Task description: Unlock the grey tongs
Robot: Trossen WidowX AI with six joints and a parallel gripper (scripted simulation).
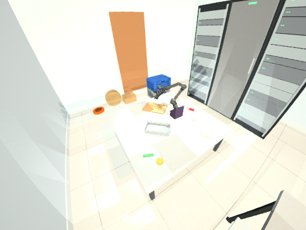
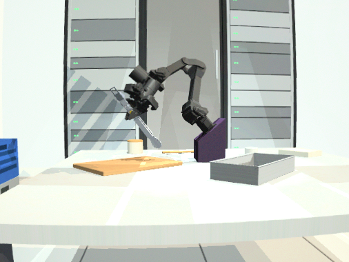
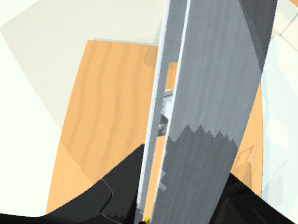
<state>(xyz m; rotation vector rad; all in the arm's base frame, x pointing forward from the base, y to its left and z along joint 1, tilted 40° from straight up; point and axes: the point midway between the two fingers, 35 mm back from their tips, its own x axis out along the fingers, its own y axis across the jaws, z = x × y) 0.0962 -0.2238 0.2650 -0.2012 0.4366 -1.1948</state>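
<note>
Right now the wooden board is 180 mm below my gripper tip. Round my gripper tip: roasting tin: 280 mm ahead, 400 mm to the left, 160 mm below; then jar: 440 mm behind, 70 mm to the left, 150 mm below.
</note>
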